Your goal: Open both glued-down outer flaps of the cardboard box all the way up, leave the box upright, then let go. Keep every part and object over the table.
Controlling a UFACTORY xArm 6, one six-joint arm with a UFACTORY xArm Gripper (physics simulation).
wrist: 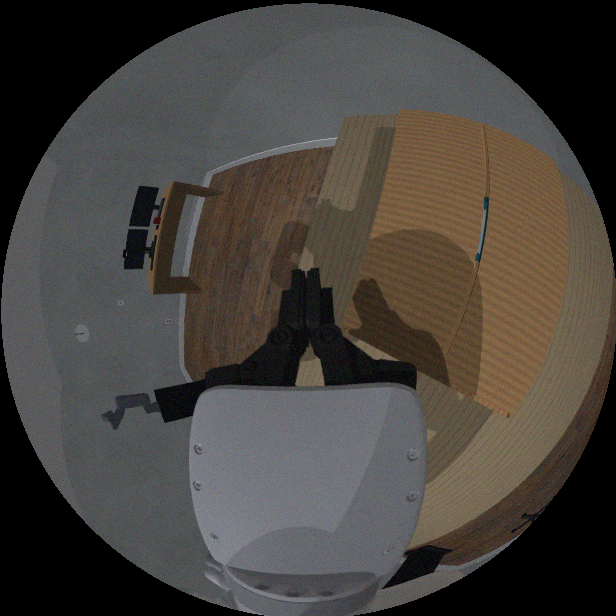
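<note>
The cardboard box (459,258) fills the right half of the wrist view. Its two outer flaps, the nearer one (425,241) and the farther one (525,264), lie flat and meet at a seam with a short teal strip (482,229) on it. My gripper (306,276) is shut, its black fingers pressed together with nothing visible between them. The fingertips are just left of the box, beside its lighter side wall (350,189) and over the table. My gripper's shadow falls on the nearer flap.
The wooden table top (247,252) with a white rim (189,241) lies left of the box. A small wooden bracket (169,238) with black parts (140,226) stands beyond the table's edge. Grey floor surrounds everything.
</note>
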